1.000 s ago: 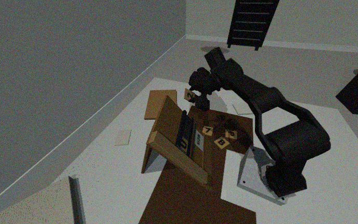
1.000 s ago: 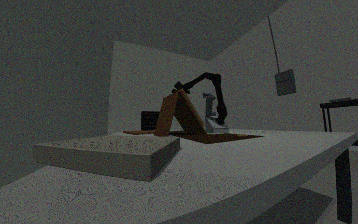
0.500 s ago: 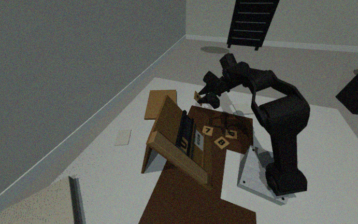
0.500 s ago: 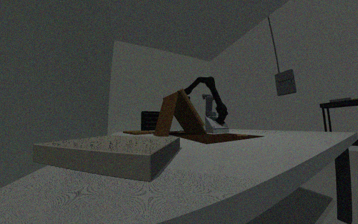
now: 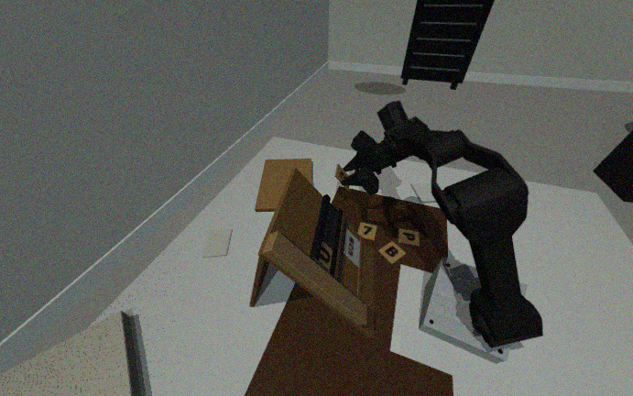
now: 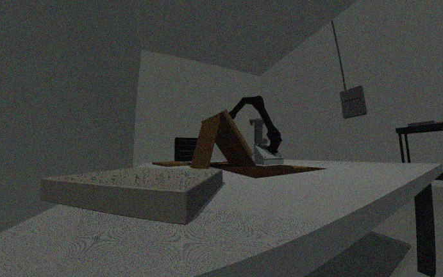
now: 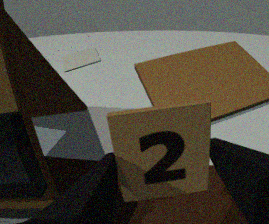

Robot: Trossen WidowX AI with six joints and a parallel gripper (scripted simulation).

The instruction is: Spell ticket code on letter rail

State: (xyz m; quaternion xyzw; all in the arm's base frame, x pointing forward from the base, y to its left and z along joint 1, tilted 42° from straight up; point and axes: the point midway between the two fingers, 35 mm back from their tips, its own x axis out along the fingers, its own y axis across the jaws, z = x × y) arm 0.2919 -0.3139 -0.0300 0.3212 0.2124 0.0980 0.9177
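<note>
The white ticket is 5 cm behind my gripper tip, 16 cm to the left of it and 10 cm below it. From my gripper tip the other things lie so: brown mat: 15 cm behind, 23 cm to the left, 19 cm below; then flat tan panel: 23 cm ahead, 16 cm to the right, 19 cm below.
</note>
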